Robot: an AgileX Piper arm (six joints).
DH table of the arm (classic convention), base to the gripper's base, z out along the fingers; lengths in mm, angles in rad. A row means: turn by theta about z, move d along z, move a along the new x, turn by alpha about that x. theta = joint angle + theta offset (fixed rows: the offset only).
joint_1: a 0; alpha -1.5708; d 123; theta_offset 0
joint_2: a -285; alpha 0; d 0; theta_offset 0.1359
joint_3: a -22; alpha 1.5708; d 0; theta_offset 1.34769
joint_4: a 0; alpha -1.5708; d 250.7; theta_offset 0
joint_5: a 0; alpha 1.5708; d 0; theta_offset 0
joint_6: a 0; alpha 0; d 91; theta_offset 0
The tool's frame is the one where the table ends.
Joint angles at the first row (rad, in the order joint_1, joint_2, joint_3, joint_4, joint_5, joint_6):
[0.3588, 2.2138, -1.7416, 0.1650, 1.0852, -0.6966]
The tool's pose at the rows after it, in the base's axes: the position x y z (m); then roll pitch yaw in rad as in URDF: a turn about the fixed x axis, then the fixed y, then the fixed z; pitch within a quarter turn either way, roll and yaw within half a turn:
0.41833, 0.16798, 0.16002, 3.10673, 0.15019, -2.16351
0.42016, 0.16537, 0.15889, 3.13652, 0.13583, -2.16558
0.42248, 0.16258, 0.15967, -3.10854, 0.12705, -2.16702
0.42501, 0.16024, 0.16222, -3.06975, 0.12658, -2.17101
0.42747, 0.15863, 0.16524, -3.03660, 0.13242, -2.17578
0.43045, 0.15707, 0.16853, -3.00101, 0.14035, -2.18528
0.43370, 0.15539, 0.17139, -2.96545, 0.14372, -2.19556
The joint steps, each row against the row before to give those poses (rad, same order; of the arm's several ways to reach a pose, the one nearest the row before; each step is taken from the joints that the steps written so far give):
[-0.0002, 0.0048, 0.0000, -0.0341, -0.0030, 0.0187]
[-0.0003, 0.0020, 0.0000, -0.0368, -0.0094, 0.0193]
[-0.0002, -0.0016, -0.0005, -0.0410, -0.0140, 0.0210]
[-0.0003, -0.0044, -0.0017, -0.0372, -0.0163, 0.0224]
[-0.0003, -0.0046, -0.0028, -0.0287, -0.0163, 0.0196]
[-0.0001, -0.0035, -0.0053, -0.0317, -0.0172, 0.0266]
[0.0000, -0.0004, -0.0086, -0.0359, -0.0118, 0.0294]

